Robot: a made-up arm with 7 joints. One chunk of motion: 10 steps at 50 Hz.
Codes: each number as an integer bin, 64 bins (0 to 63) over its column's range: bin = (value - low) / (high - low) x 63, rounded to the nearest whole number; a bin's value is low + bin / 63 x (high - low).
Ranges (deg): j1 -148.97..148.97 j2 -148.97..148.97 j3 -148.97..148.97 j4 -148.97..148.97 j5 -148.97..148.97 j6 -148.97..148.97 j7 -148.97..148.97
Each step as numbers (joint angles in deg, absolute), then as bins.
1 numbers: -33.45 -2.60 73.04 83.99 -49.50 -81.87 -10.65
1 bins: 24 31 47 49 21 14 29
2 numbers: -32.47 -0.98 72.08 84.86 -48.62 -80.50 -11.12
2 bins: 25 31 47 49 21 14 29
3 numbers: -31.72 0.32 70.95 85.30 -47.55 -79.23 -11.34
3 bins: 25 32 47 50 21 15 29
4 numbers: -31.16 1.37 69.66 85.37 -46.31 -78.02 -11.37
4 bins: 25 32 46 50 22 15 29
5 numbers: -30.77 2.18 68.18 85.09 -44.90 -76.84 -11.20
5 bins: 25 32 46 49 22 15 29
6 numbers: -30.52 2.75 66.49 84.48 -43.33 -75.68 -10.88
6 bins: 25 32 46 49 22 15 29
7 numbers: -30.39 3.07 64.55 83.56 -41.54 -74.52 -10.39
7 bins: 25 32 45 49 23 16 29
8 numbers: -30.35 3.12 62.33 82.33 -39.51 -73.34 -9.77
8 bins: 25 32 45 49 23 16 29
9 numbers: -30.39 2.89 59.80 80.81 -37.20 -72.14 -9.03
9 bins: 25 32 44 49 24 16 30
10 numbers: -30.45 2.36 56.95 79.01 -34.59 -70.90 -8.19
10 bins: 25 32 44 48 24 17 30
